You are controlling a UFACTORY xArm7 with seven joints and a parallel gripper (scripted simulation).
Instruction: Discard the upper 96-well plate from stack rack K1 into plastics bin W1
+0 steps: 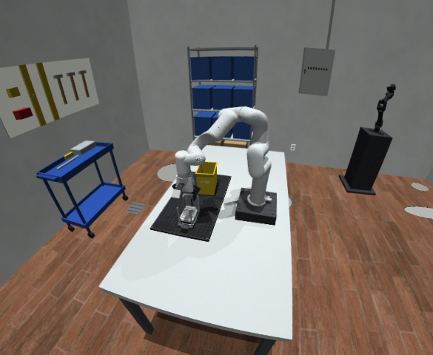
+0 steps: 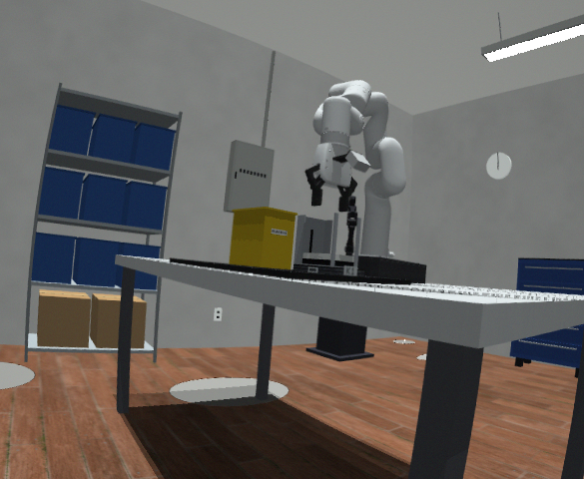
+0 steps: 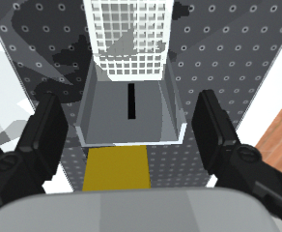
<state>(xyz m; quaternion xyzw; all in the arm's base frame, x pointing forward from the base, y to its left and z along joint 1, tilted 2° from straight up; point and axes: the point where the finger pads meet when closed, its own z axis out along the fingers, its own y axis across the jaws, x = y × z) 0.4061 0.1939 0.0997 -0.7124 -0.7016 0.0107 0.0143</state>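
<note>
Right now my hand is 13 cm above the white 96-well plate. Also, from my hand: yellow plastics bin W1 (3 cm behind, 35 cm to the right, 8 cm below).
</note>
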